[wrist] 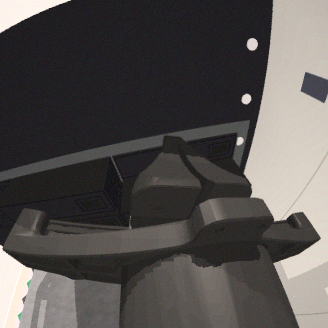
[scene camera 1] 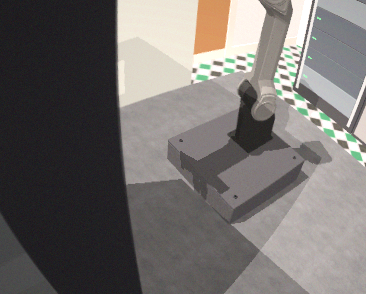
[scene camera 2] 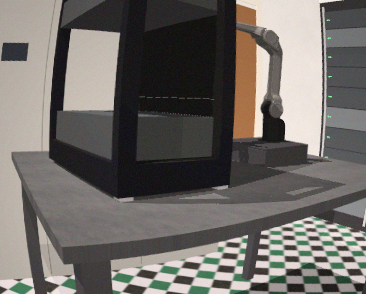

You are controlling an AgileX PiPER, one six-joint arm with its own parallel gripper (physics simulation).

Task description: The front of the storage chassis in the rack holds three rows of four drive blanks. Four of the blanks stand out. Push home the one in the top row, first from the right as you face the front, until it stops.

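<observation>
The storage chassis (scene camera 2: pixel 172 137) (wrist: pixel 200 131) sits low in the black rack. In the wrist view the rightmost top-row blank (wrist: pixel 220 149) looks about level with the chassis's grey rim. The blank to its left (wrist: pixel 92 202) stands out, showing its top and side. Part of a second-row blank (wrist: pixel 242 171) juts out at the right, behind the fingers. My gripper (wrist: pixel 170 146) is shut and empty, its tips in front of the left-middle part of the rightmost top-row blank. Contact cannot be told. The fingers hide much of that blank; the rack hides the gripper in both scene views.
The rack's post (scene camera 1: pixel 60 115) (scene camera 2: pixel 129 100) stands close beside the work area. The arm's base block (scene camera 1: pixel 260 172) (scene camera 2: pixel 280 153) is on the grey table (scene camera 1: pixel 325 215) (scene camera 2: pixel 200 220). A server cabinet (scene camera 1: pixel 332 55) (scene camera 2: pixel 345 75) stands beyond the table.
</observation>
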